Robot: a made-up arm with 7 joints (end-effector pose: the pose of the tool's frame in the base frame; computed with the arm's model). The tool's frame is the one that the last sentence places.
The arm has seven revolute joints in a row. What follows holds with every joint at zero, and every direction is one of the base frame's.
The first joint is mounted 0.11 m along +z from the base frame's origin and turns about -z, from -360 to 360 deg.
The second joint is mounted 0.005 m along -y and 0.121 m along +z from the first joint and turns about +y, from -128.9 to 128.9 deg.
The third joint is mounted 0.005 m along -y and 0.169 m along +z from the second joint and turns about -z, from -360 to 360 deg.
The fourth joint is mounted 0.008 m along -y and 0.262 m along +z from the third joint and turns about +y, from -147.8 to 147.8 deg.
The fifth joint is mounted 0.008 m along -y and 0.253 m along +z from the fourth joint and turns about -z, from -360 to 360 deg.
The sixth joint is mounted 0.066 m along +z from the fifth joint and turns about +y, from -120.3 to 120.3 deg.
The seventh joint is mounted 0.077 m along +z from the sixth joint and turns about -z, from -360 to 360 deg.
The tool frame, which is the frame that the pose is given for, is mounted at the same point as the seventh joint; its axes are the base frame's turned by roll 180, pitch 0 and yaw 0 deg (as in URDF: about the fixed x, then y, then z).
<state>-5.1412 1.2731 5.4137 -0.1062 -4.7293 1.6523 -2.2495</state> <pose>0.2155 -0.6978 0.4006 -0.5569 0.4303 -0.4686</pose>
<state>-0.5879 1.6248 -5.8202 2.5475 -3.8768 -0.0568 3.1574</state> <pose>0.1418 -0.0491 0.0358 0.7940 1.2775 2.3603</pose>
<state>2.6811 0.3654 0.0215 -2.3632 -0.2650 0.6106 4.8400</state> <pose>0.1859 0.1011 0.5141 1.5473 -1.0141 -1.0161</pose>
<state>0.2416 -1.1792 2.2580 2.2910 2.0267 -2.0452 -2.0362</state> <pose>-0.2760 -0.1260 0.2345 -2.4464 -1.4094 0.3546</pose>
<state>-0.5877 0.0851 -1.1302 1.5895 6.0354 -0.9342 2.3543</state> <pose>0.0165 0.3806 0.6978 2.3024 -0.6295 0.0312</pose>
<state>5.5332 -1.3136 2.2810 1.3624 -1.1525 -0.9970 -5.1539</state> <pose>-0.2757 -0.5637 0.0919 -0.2451 0.7008 0.3568</pose>
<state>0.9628 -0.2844 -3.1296 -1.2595 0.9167 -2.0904 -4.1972</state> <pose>0.0351 -0.1386 0.7684 -0.1017 0.7743 0.5704</pose>
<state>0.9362 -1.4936 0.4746 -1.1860 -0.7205 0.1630 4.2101</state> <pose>-0.2426 0.5805 -0.0487 0.8166 0.1200 -0.4764</pose>
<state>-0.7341 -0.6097 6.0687 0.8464 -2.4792 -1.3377 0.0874</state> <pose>-0.0722 -0.0768 0.9016 -0.0520 -1.6998 0.4602</pose>
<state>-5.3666 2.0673 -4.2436 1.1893 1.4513 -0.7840 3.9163</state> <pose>0.0782 -0.6513 0.0635 0.3586 1.2607 1.9177</pose>
